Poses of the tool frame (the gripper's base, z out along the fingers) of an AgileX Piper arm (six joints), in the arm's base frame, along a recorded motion.
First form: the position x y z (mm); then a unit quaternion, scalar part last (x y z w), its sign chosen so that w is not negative.
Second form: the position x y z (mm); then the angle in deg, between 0 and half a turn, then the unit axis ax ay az. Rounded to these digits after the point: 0 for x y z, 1 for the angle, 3 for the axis.
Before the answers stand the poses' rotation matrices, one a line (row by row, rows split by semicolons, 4 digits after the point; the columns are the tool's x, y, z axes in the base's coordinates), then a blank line. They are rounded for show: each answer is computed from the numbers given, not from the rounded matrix.
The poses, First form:
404 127 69 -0.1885 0.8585 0.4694 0.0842
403 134 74 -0.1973 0.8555 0.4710 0.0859
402 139 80 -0.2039 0.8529 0.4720 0.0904
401 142 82 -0.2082 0.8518 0.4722 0.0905
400 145 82 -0.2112 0.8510 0.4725 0.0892
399 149 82 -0.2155 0.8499 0.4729 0.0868
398 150 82 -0.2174 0.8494 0.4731 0.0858
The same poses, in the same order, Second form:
-0.9148 -0.4027 -0.0324; -0.2446 0.4883 0.8377; -0.3215 0.7742 -0.5451
-0.9074 -0.4185 -0.0389; -0.2567 0.4785 0.8398; -0.3328 0.7720 -0.5416
-0.9005 -0.4332 -0.0383; -0.2625 0.4713 0.8420; -0.3467 0.7683 -0.5381
-0.8969 -0.4401 -0.0424; -0.2692 0.4674 0.8421; -0.3508 0.7667 -0.5377
-0.8949 -0.4437 -0.0478; -0.2752 0.4643 0.8419; -0.3514 0.7665 -0.5376
-0.8920 -0.4484 -0.0563; -0.2842 0.4598 0.8413; -0.3514 0.7665 -0.5376
-0.8907 -0.4505 -0.0600; -0.2882 0.4578 0.8411; -0.3515 0.7665 -0.5376

404 127 69 170.3 -0.189 0.862 0.471
403 134 74 170.1 -0.198 0.859 0.473
402 139 80 169.6 -0.205 0.856 0.474
401 142 82 169.6 -0.209 0.855 0.474
400 145 82 169.8 -0.212 0.854 0.474
399 149 82 170.0 -0.216 0.853 0.475
398 150 82 170.2 -0.218 0.853 0.475

